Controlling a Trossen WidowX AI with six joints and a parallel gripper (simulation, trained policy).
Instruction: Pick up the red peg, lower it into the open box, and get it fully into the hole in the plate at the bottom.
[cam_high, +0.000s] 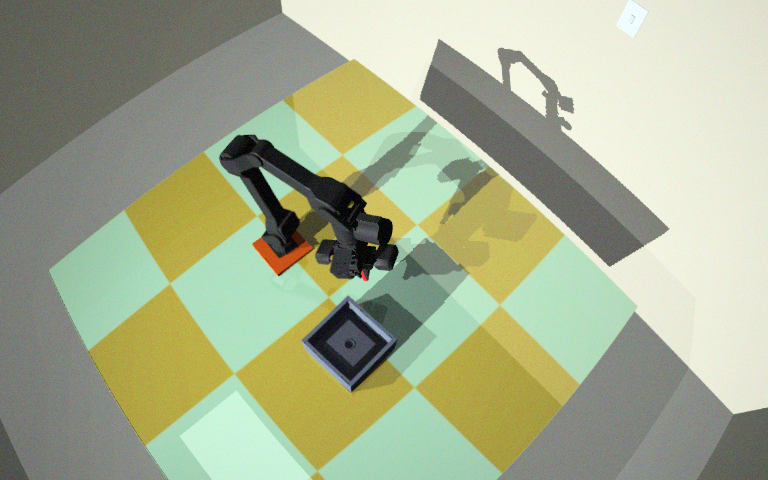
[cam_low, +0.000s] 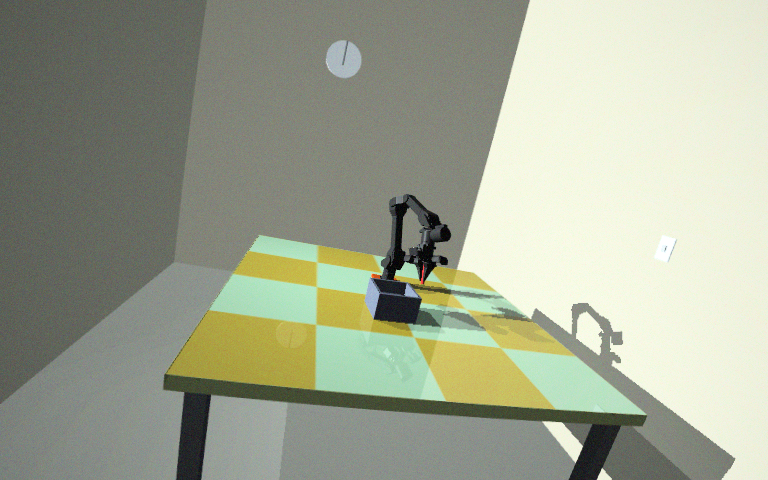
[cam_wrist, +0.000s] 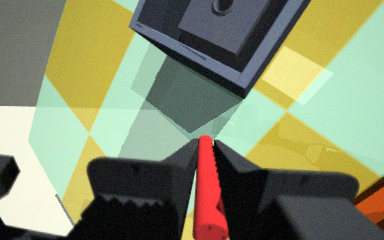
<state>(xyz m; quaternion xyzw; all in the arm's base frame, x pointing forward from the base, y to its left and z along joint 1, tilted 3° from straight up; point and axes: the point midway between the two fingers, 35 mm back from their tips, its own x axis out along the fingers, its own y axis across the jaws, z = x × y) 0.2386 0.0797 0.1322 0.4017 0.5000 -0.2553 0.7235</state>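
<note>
My gripper tip is now 9 cm short of the plate, 13 cm to the left of it and 7 cm above it. Also, from my gripper tip: box 9 cm ahead, 13 cm to the right, 9 cm below; red peg 1 cm behind, 3 cm above.
</note>
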